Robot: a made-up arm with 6 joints. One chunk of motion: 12 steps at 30 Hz.
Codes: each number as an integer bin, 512 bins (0 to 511) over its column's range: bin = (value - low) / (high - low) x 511, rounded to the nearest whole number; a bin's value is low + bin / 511 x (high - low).
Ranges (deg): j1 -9..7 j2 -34..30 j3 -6..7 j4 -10..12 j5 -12..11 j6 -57..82
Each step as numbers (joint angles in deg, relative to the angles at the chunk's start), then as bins.
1 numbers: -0.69 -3.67 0.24 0.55 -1.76 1.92
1 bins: 265 242 245 245 228 217
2 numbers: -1.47 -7.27 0.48 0.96 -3.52 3.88
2 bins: 240 213 255 255 188 224
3 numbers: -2.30 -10.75 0.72 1.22 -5.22 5.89
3 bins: 214 186 264 261 151 231
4 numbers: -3.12 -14.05 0.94 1.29 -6.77 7.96
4 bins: 188 159 273 262 116 239
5 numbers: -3.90 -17.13 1.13 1.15 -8.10 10.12
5 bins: 163 135 280 259 87 247
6 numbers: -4.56 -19.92 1.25 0.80 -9.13 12.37
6 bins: 142 112 285 251 64 255
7 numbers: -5.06 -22.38 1.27 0.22 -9.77 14.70
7 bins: 126 93 286 237 50 264
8 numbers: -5.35 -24.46 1.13 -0.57 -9.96 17.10
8 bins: 117 76 280 219 45 272
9 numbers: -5.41 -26.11 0.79 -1.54 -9.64 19.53
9 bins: 115 63 267 197 52 281
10 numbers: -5.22 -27.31 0.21 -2.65 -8.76 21.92
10 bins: 121 53 244 171 72 290
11 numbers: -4.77 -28.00 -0.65 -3.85 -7.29 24.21
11 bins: 135 48 210 143 105 299
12 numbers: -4.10 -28.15 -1.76 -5.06 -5.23 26.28
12 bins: 156 47 167 115 150 306
